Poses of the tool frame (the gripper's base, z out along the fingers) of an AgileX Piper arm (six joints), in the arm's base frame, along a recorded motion.
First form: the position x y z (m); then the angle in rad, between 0 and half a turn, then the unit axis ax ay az.
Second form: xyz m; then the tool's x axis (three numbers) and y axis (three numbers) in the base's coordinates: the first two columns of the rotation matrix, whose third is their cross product. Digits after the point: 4 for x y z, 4 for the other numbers.
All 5 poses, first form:
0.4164 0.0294 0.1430 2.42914 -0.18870 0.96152 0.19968
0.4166 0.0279 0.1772 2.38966 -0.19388 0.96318 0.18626
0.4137 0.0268 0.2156 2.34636 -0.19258 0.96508 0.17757
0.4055 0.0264 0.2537 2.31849 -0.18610 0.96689 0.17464
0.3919 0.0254 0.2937 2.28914 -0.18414 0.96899 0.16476
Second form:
0.4164 0.0294 0.1430 -0.6942 -0.1882 -0.6947 -0.4493 0.8674 0.2139
0.4166 0.0279 0.1772 -0.6653 -0.1959 -0.7204 -0.4504 0.8749 0.1780
0.4137 0.0268 0.2156 -0.6371 -0.1892 -0.7472 -0.4428 0.8833 0.1538
0.4055 0.0264 0.2537 -0.6218 -0.1742 -0.7636 -0.4303 0.8906 0.1472
0.3919 0.0254 0.2937 -0.6019 -0.1718 -0.7799 -0.4199 0.8988 0.1261

